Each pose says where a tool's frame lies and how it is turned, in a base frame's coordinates. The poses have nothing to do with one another.
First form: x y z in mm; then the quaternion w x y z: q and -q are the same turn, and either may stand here.
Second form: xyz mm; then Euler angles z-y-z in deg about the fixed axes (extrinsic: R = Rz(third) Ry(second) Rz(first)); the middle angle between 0 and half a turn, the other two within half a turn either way. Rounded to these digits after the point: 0 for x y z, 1 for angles.
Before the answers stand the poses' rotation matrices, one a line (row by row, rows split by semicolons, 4 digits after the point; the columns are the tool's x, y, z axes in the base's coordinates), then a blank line. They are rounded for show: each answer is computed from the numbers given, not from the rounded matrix.
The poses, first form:
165, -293, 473, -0.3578, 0.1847, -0.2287, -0.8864
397, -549, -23, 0.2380, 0.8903, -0.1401, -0.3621
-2, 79, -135, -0.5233, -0.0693, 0.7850, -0.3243
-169, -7, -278, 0.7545, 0.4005, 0.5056, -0.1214
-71, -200, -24, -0.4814, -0.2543, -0.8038, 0.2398
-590, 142, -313, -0.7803, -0.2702, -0.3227, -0.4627
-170, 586, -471, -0.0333, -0.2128, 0.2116, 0.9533
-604, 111, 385, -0.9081, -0.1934, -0.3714, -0.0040
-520, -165, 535, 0.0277, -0.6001, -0.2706, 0.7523
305, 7, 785, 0.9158, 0.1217, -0.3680, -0.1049
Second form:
-0.6758 -0.7187 -0.1638; 0.5497 -0.6394 0.5375; -0.4910 0.2732 0.8272
0.6985 -0.0771 -0.7114; -0.4218 -0.8475 -0.3223; -0.5781 0.5252 -0.6245
-0.4427 -0.4482 -0.7766; 0.2306 0.7801 -0.5817; 0.8665 -0.4366 -0.2420
0.4593 0.5882 0.6657; 0.2218 0.6497 -0.7271; -0.8602 0.4816 0.1680
-0.4072 0.6397 0.6519; 0.1779 0.7557 -0.6303; -0.8958 -0.1407 -0.4215
0.3636 -0.5476 0.7536; 0.8964 0.4259 -0.1230; -0.2535 0.7202 0.6457
-0.9072 -0.0266 -0.4198; -0.1536 -0.9082 0.3893; -0.3917 0.4176 0.8199
0.7241 0.1364 0.6761; 0.1509 0.9252 -0.3483; -0.6730 0.3542 0.6493
-0.2783 0.2831 -0.9178; 0.3664 -0.8520 -0.3739; -0.8879 -0.4404 0.1334
0.7071 0.1026 -0.6996; -0.2817 0.9484 -0.1457; 0.6485 0.3001 0.6995

165, -293, 473, 29.1, 34.2, 106.9
397, -549, -23, 42.3, 128.6, -155.6
-2, 79, -135, -153.3, 104.0, -143.2
-169, -7, -278, 29.2, 80.3, -47.5
-71, -200, -24, -8.9, 114.9, -44.0
-590, 142, -313, 70.6, 49.8, -9.3
-170, 586, -471, 46.8, 34.9, 137.2
-604, 111, 385, 27.8, 49.5, -27.3
-520, -165, 535, -26.4, 82.3, -157.8
305, 7, 785, 155.2, 45.6, -168.2

